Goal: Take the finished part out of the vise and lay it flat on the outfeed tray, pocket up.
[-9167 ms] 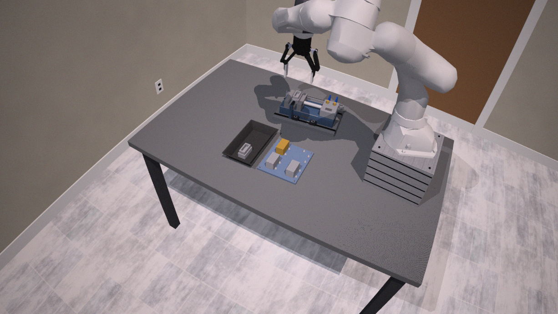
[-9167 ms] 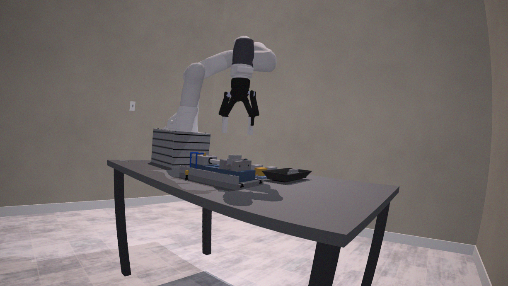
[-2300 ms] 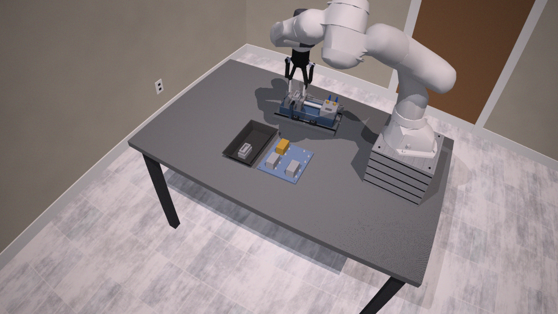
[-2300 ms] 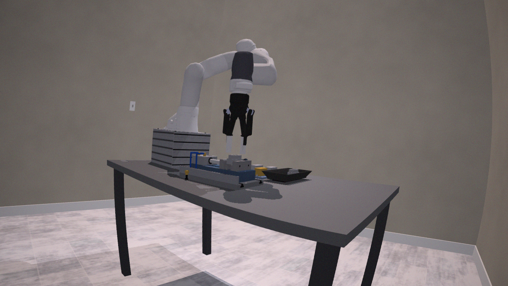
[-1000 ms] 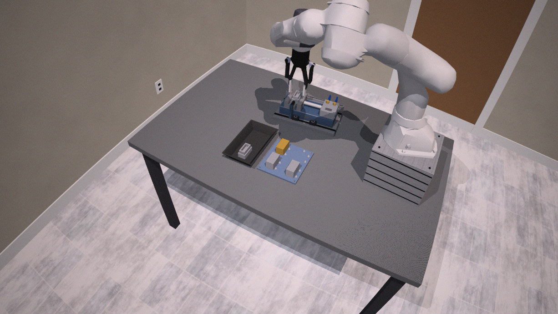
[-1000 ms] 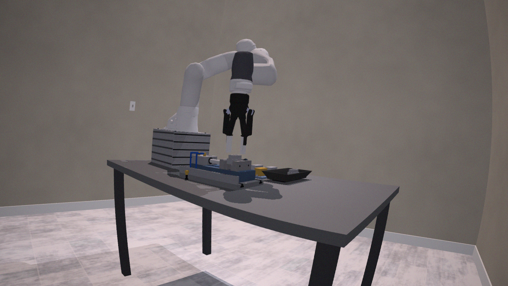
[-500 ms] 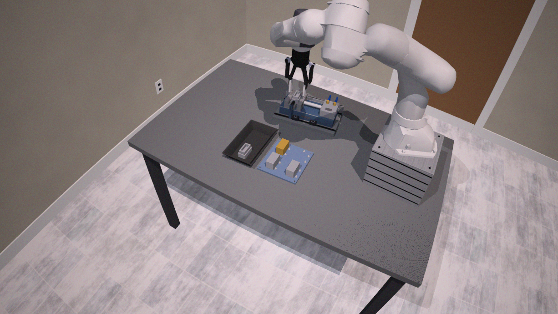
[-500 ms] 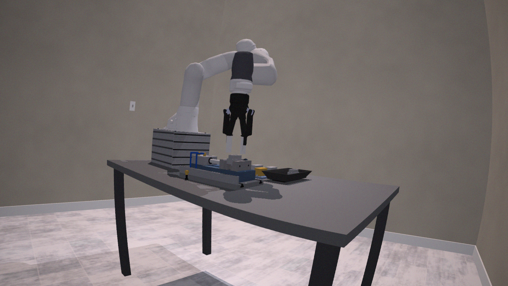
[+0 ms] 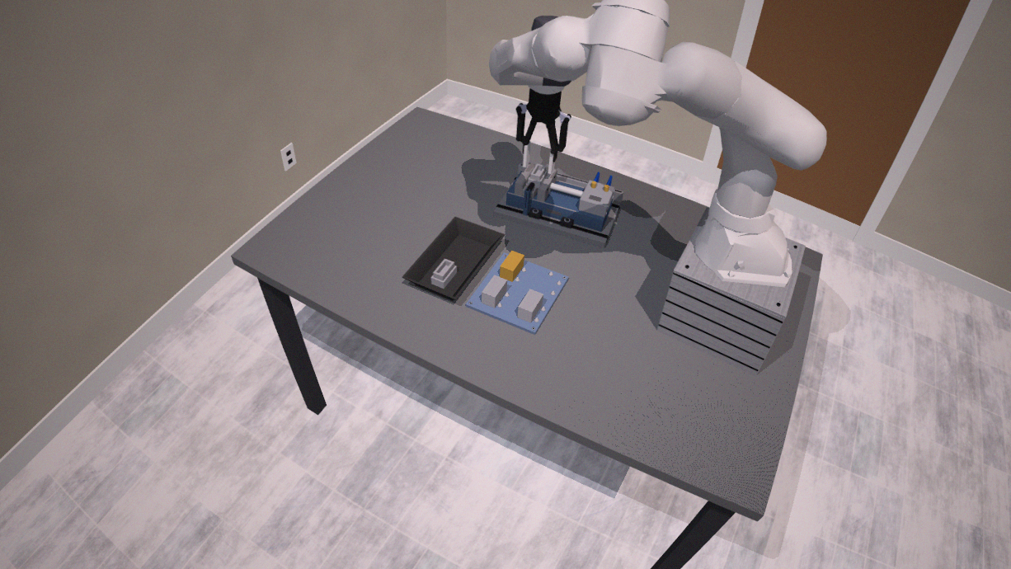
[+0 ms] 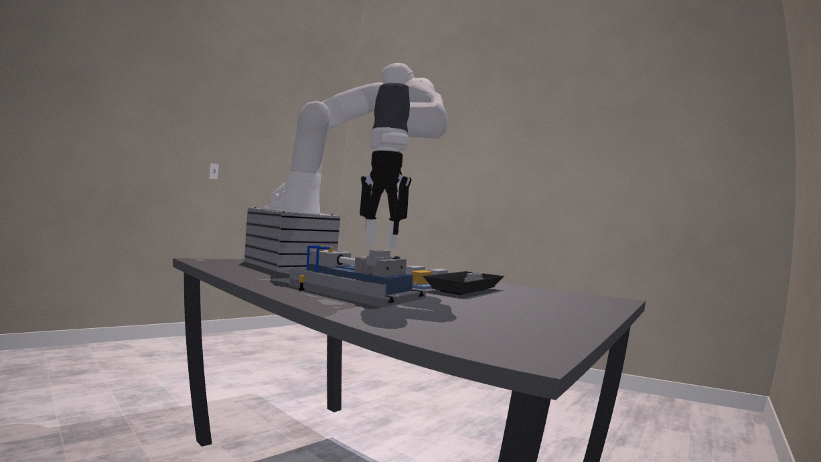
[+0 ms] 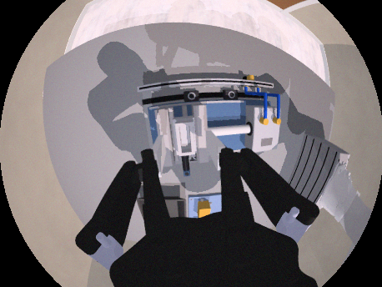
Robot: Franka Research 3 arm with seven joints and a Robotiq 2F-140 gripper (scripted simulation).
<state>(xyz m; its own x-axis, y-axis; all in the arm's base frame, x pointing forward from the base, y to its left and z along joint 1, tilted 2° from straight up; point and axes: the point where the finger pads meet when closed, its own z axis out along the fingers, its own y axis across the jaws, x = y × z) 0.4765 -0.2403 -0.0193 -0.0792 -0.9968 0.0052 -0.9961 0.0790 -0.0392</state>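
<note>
Now: the blue vise 110 mm below my hand, 70 mm behind it and 10 mm to the left of it. Round my hand: yellow block 270 mm to the left, 130 mm below, 10 mm behind; grey rail 120 mm below, 90 mm to the right, 70 mm behind; blue plate 320 mm to the left, 150 mm below, 50 mm behind.
</note>
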